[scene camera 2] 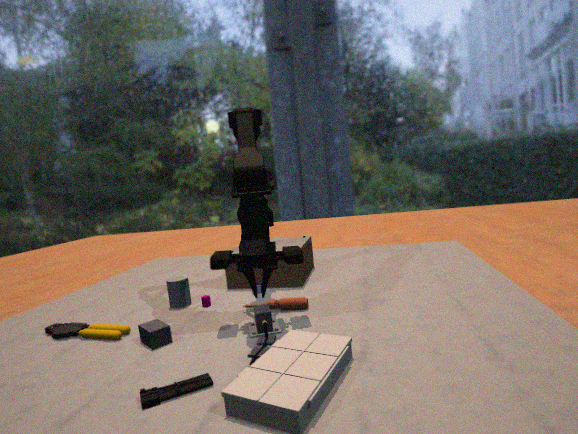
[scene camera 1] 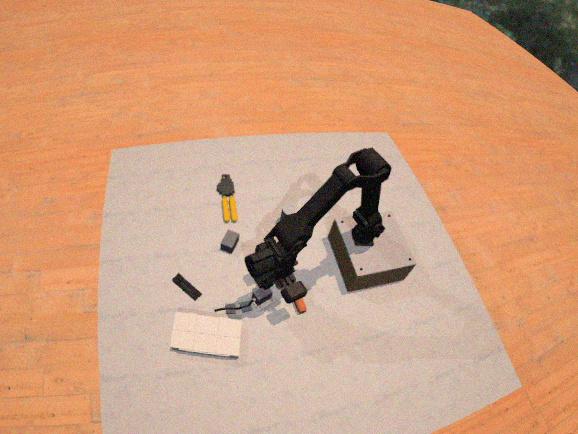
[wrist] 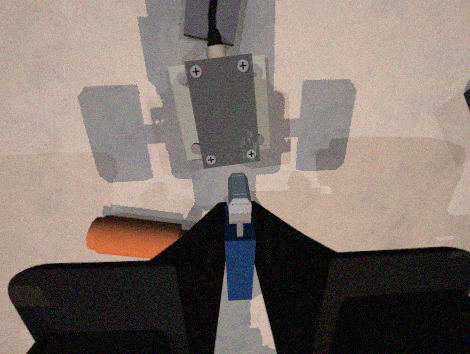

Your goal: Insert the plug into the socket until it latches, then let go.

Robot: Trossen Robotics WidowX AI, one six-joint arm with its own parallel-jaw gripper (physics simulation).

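Frame: origin at the arm's base, x right, y ahead, z up, level; centimetres.
Seen in the pictures: gripper, fingertip midpoint: (scene camera 2: pixel 259 297) (scene camera 1: pixel 276 283) (wrist: pixel 236 209); arm's base, link origin: (scene camera 1: pixel 362 237).
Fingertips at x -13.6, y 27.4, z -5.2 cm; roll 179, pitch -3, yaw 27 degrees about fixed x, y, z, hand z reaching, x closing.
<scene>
Offsets run from my fingertips to a thing's top centre.
The plug @[dx +0.2, dy -0.6, dz +3.3 cm] (wrist: pixel 240 270) is blue, with a pale collar and a grey tip that points toward the socket in the wrist view. My gripper (scene camera 2: pixel 259 294) (wrist: pixel 236 209) is shut on the plug, one black finger on each side. The socket @[dx -2.7, dy +4.4, dz -0.7 cm] (scene camera 1: pixel 261 296) (scene camera 2: pixel 263 321) (wrist: pixel 225 110) is a dark grey box with screws in its top, on a pale base plate, with a black cable at its far end. In the wrist view the plug's tip is just short of the socket's near edge, apart from it. In scene camera 2 the fingertips are above and behind the socket. The socket's opening is hidden.
An orange screwdriver @[dx -0.3, dy -5.9, dz -2.5 cm] (scene camera 1: pixel 300 305) (scene camera 2: pixel 294 303) (wrist: pixel 135 238) lies close beside the gripper. A white-tiled box @[dx -15.6, dy +20.2, dz -1.7 cm] (scene camera 1: pixel 206 334) (scene camera 2: pixel 270 356), black bar @[dx +0.3, dy +26.8, dz -3.6 cm] (scene camera 1: pixel 186 286) (scene camera 2: pixel 176 390), dark cube @[dx +16.8, dy +13.7, dz -1.7 cm] (scene camera 1: pixel 229 241) (scene camera 2: pixel 155 334), yellow-handled pliers (scene camera 1: pixel 226 187) (scene camera 2: pixel 105 331), grey cylinder @[dx +27.0, dy -5.9, dz +1.8 cm] (scene camera 2: pixel 179 294) and magenta piece @[dx +18.9, dy -6.1, dz -2.7 cm] (scene camera 2: pixel 206 301) are farther around.
</scene>
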